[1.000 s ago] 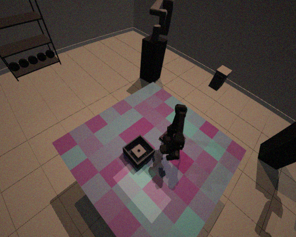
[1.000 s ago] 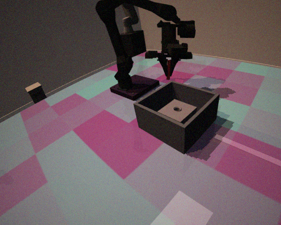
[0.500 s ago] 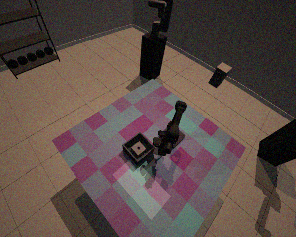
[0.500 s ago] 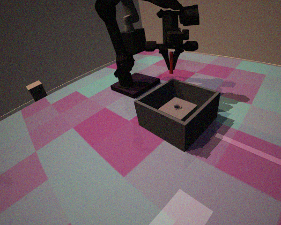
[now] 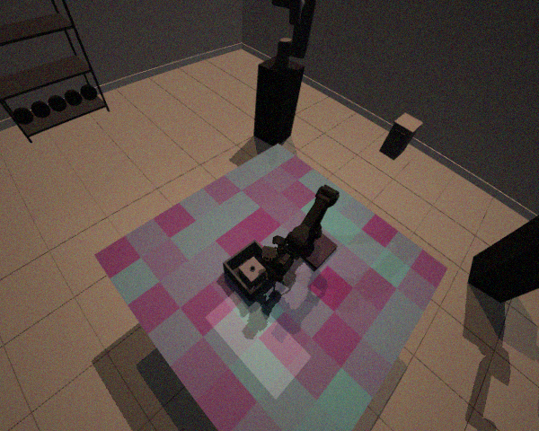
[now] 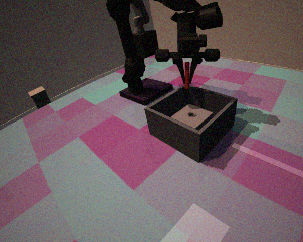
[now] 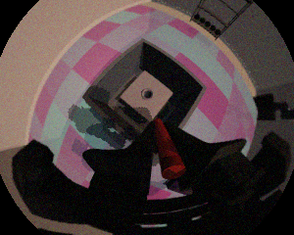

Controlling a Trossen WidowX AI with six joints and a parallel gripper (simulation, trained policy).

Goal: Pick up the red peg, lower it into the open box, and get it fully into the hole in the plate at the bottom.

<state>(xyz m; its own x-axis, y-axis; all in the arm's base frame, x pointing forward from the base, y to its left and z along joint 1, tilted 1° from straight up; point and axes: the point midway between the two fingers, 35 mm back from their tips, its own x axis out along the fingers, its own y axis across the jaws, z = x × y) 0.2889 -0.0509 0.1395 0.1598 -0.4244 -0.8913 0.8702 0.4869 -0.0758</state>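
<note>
Now: gripper tip 2 cm below the red peg and 1 cm to the right of it. The rest, counted from my gripper tip: dark box 10 cm below, 5 cm to the right, 4 cm ahead.
</note>
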